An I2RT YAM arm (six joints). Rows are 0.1 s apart.
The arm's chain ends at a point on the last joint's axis. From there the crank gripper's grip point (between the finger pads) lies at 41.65 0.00 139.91 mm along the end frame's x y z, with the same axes.
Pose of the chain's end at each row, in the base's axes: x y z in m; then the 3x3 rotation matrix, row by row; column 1 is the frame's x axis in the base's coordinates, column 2 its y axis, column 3 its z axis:
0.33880 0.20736 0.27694; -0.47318 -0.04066 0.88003; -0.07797 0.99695 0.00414; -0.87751 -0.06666 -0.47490
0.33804 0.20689 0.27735; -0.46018 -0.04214 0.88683; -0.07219 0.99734 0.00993; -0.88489 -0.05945 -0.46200
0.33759 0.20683 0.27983; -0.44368 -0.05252 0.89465; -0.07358 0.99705 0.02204; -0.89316 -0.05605 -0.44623
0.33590 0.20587 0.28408; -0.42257 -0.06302 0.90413; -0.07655 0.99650 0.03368; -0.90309 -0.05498 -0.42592
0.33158 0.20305 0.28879; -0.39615 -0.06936 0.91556; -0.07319 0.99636 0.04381; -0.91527 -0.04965 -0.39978
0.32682 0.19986 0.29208; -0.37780 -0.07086 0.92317; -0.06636 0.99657 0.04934; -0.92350 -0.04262 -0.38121
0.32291 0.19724 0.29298; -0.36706 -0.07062 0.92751; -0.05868 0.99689 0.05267; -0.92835 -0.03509 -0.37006
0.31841 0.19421 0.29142; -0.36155 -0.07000 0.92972; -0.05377 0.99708 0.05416; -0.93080 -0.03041 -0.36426
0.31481 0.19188 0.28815; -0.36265 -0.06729 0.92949; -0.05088 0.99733 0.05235; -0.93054 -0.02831 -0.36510
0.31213 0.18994 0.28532; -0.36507 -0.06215 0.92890; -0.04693 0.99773 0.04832; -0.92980 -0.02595 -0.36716
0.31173 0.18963 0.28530; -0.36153 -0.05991 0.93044; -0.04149 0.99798 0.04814; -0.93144 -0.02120 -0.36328
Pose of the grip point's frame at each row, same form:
0.44222 0.20469 0.17395; -0.47318 -0.04066 0.88003; -0.07797 0.99695 0.00414; -0.87751 -0.06666 -0.47490
0.44295 0.20527 0.17586; -0.46018 -0.04214 0.88683; -0.07219 0.99734 0.00993; -0.88489 -0.05945 -0.46200
0.44428 0.20685 0.18020; -0.44368 -0.05252 0.89465; -0.07358 0.99705 0.02204; -0.89316 -0.05605 -0.44623
0.44480 0.20739 0.18688; -0.42257 -0.06302 0.90413; -0.07655 0.99650 0.03368; -0.90309 -0.05498 -0.42592
0.44318 0.20613 0.19474; -0.39615 -0.06936 0.91556; -0.07319 0.99636 0.04381; -0.91527 -0.04965 -0.39978
0.44025 0.20400 0.20028; -0.37780 -0.07086 0.92317; -0.06636 0.99657 0.04934; -0.92350 -0.04262 -0.38121
0.43739 0.20217 0.20254; -0.36706 -0.07062 0.92751; -0.05868 0.99689 0.05267; -0.92835 -0.03509 -0.37006
0.43343 0.19955 0.20169; -0.36155 -0.07000 0.92972; -0.05377 0.99708 0.05416; -0.93080 -0.03041 -0.36426
0.42975 0.19709 0.19831; -0.36265 -0.06729 0.92949; -0.05088 0.99733 0.05235; -0.93054 -0.02831 -0.36510
0.42689 0.19475 0.19522; -0.36507 -0.06215 0.92890; -0.04693 0.99773 0.04832; -0.92980 -0.02595 -0.36716
0.42685 0.19464 0.19568; -0.36153 -0.05991 0.93044; -0.04149 0.99798 0.04814; -0.93144 -0.02120 -0.36328

